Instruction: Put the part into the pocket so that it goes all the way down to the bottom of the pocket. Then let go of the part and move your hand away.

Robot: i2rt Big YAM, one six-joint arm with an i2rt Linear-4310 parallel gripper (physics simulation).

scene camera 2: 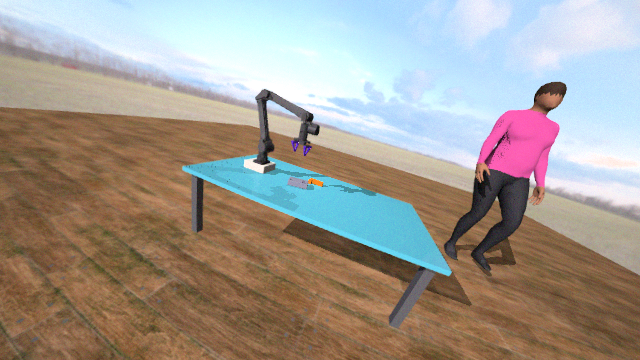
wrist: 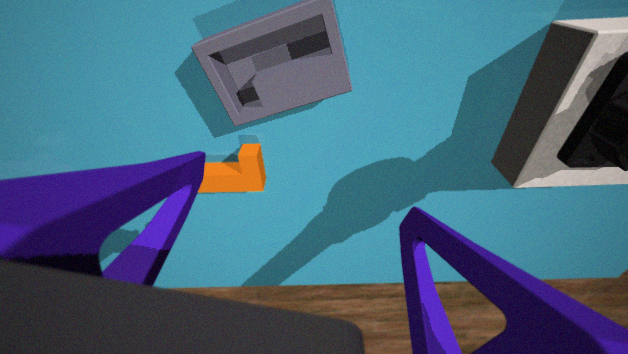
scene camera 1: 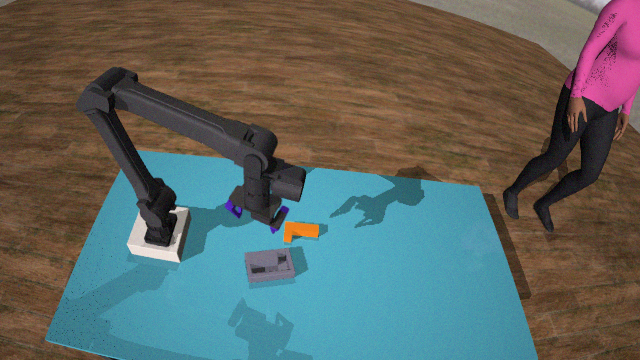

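Where they show: gripper, fingertip midpoint: (scene camera 2: 299, 153) (wrist: 311, 192) (scene camera 1: 256, 224); arm's base, origin of the base link: (scene camera 2: 261, 162) (wrist: 626, 111) (scene camera 1: 161, 229).
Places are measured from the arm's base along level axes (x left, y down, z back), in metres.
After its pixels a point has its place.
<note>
The part, an orange L-shaped block (scene camera 1: 302, 230) {y 0.028, x 0.097, z -0.453 m} (scene camera 2: 316, 182) {y 0.038, x 0.095, z -0.455 m} (wrist: 254, 175) {y 0.027, x 0.097, z -0.404 m}, lies flat on the table, outside the pocket. The grey block with the pocket (scene camera 1: 272, 278) {y 0.042, x -0.085, z -0.372 m} (scene camera 2: 298, 183) {y 0.028, x -0.082, z -0.377 m} (wrist: 302, 82) {y 0.021, x -0.029, z -0.332 m} stands close beside it, a small gap apart. Its L-shaped pocket opens upward and looks empty, with parts of its inside in shadow. My gripper (scene camera 1: 254, 220) {y -0.168, x -0.044, z -0.321 m} (scene camera 2: 300, 153) {y -0.168, x -0.044, z -0.321 m} (wrist: 311, 192) {y -0.168, x -0.044, z -0.321 m} is open and empty, with purple fingers pointing down. It hangs well above the table, with the part off to one side. In the wrist view the left finger covers one end of the part.
The arm's white base (scene camera 1: 152, 252) {y 0.020, x -0.077, z 0.014 m} (scene camera 2: 253, 166) {y 0.027, x -0.077, z 0.014 m} (wrist: 537, 100) {y 0.028, x -0.001, z -0.073 m} stands on the blue table (scene camera 1: 400, 280) {y 0.057, x -0.052, z -0.783 m} (scene camera 2: 350, 215) {y 0.057, x -0.203, z -0.784 m} (wrist: 100, 100) {y 0.057, x 0.000, z -0.583 m}, on the other side of the pocket block from the table's far right end. A person in a pink top (scene camera 1: 605, 60) (scene camera 2: 522, 142) stands beyond that end. Arm shadows cross the table.
</note>
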